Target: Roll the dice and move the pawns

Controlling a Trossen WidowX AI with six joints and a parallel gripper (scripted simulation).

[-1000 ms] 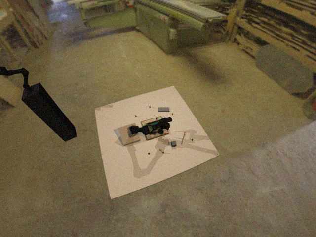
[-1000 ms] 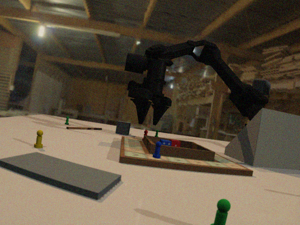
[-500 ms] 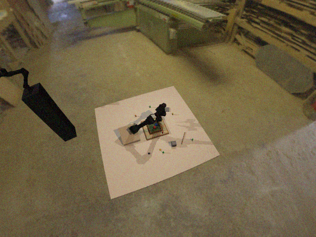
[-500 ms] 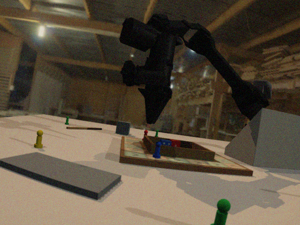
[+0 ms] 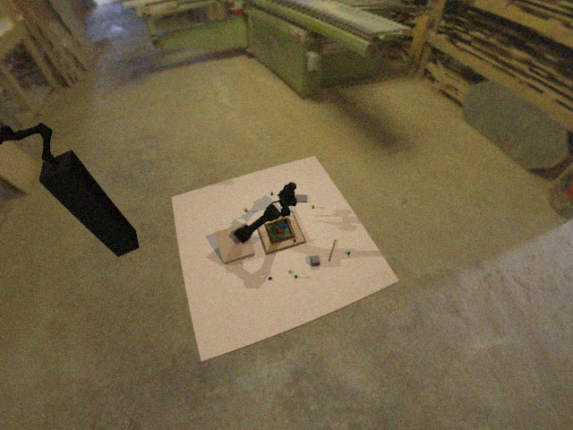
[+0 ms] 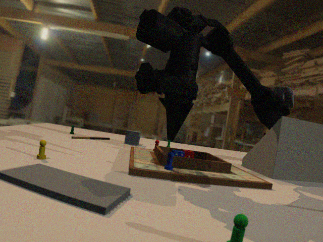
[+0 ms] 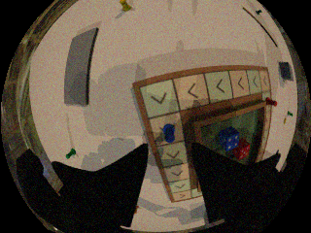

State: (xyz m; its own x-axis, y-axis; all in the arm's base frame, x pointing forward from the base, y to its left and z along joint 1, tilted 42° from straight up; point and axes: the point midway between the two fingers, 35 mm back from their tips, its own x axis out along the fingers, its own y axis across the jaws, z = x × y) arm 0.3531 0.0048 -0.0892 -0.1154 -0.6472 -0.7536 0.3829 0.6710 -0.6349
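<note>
My gripper tip is 40 mm above the blue pawn. Also, from my gripper tip: red pawn: 220 mm to the right, 40 mm below, 40 mm behind; then flat grey slab: 170 mm ahead, 110 mm to the left, 70 mm below; then yellow pawn: 230 mm ahead, 50 mm below, 30 mm to the right.
</note>
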